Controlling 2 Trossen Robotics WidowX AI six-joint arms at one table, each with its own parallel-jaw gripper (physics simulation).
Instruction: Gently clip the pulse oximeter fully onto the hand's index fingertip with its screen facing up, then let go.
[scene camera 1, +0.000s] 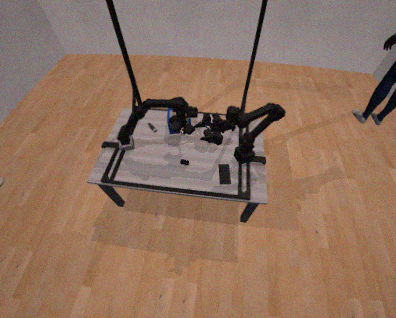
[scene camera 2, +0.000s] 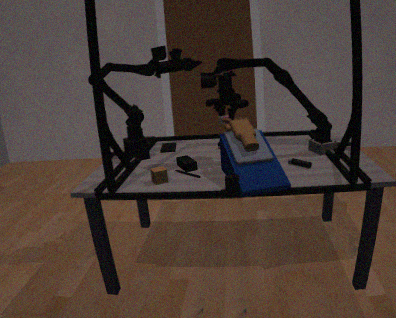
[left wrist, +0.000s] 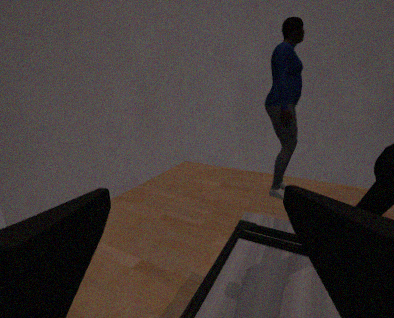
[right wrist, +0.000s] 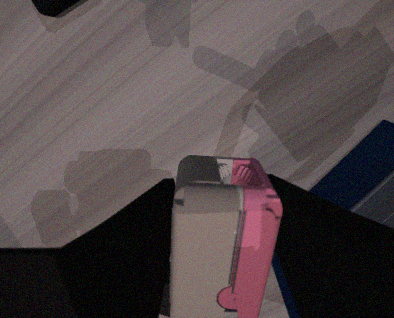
Labels:
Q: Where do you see a grey pad on blue block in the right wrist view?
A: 357, 173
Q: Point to a pulse oximeter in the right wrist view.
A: At 226, 214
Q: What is my left gripper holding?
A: Nothing.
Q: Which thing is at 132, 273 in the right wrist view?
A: My right gripper.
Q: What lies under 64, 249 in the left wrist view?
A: My left gripper.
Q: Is my left gripper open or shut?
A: Open.

